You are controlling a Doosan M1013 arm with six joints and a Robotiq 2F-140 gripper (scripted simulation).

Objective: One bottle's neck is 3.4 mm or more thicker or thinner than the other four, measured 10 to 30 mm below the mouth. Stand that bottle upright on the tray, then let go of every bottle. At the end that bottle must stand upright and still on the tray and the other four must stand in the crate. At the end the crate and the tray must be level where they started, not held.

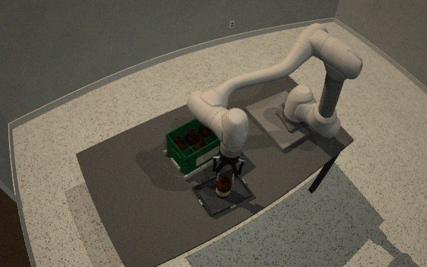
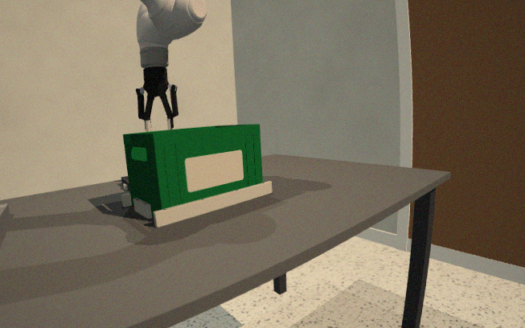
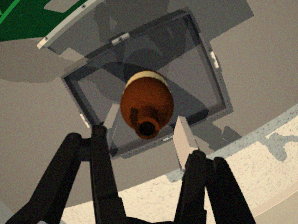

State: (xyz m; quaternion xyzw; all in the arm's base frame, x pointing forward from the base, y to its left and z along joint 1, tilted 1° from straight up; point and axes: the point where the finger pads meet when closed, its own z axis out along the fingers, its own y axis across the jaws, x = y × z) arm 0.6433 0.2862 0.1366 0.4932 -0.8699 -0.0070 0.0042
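My gripper is now 90 mm above the bottle. The rest, counted from my hand: crate (280 mm to the right, 90 mm below, 30 mm ahead); black tray (160 mm below).
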